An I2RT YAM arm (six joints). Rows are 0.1 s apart.
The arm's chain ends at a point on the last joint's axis. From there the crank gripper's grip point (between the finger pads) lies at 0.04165 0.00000 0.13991 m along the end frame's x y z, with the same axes.
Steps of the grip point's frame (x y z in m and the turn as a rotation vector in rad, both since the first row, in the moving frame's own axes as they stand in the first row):
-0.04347 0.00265 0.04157 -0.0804 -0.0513 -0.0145
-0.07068 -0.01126 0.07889 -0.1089 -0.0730 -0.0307
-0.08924 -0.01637 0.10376 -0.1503 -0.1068 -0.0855
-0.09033 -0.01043 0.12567 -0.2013 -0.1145 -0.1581
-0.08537 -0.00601 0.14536 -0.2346 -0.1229 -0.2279
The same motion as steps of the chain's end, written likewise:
-0.03633 -0.00812 0.04005 -0.0804 -0.0513 -0.0145
-0.06060 -0.02550 0.07699 -0.1089 -0.0730 -0.0307
-0.07491 -0.03469 0.10145 -0.1503 -0.1068 -0.0855
-0.07594 -0.03346 0.12403 -0.2013 -0.1145 -0.1581
-0.07084 -0.03140 0.14410 -0.2346 -0.1229 -0.2279

